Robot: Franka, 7 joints.
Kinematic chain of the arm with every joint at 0, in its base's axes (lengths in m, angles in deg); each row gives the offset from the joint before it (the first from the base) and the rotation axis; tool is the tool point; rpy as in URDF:
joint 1: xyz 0 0 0.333 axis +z
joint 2: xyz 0 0 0 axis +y
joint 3: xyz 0 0 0.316 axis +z
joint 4: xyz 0.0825 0 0 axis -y
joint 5: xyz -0.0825 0 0.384 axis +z
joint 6: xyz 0 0 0 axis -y
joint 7: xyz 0.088 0 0 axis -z
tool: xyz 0 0 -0.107 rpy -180 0 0
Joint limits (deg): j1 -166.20..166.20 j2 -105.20..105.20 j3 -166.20..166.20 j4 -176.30..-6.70 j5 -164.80..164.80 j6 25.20..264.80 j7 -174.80..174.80
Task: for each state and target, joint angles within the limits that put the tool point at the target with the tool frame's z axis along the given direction. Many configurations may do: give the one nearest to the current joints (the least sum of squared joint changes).
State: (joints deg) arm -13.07 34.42 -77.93 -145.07 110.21 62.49 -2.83
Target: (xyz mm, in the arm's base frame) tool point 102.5 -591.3 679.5 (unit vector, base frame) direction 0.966 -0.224 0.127
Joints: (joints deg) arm -10.86 28.79 -98.02 -97.65 125.47 81.22 -2.83
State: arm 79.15 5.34 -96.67 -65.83 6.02 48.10 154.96
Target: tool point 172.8 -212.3 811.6 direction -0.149 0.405 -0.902
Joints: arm 66.55 26.84 -147.97 -73.62 14.57 26.27 154.96
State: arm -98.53 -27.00 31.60 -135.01 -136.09 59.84 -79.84
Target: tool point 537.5 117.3 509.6 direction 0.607 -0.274 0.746
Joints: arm -65.10 -13.66 79.71 -129.34 -144.69 92.24 -79.84
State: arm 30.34 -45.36 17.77 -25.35 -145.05 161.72 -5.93
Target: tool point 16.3 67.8 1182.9 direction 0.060 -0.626 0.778
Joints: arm 26.87 -17.51 15.03 -36.55 -136.16 124.72 -5.93
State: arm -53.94 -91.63 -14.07 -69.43 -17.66 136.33 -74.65
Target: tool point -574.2 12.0 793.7 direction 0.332 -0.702 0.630
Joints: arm -29.72 -96.66 -27.33 -80.21 -9.90 124.37 -74.65
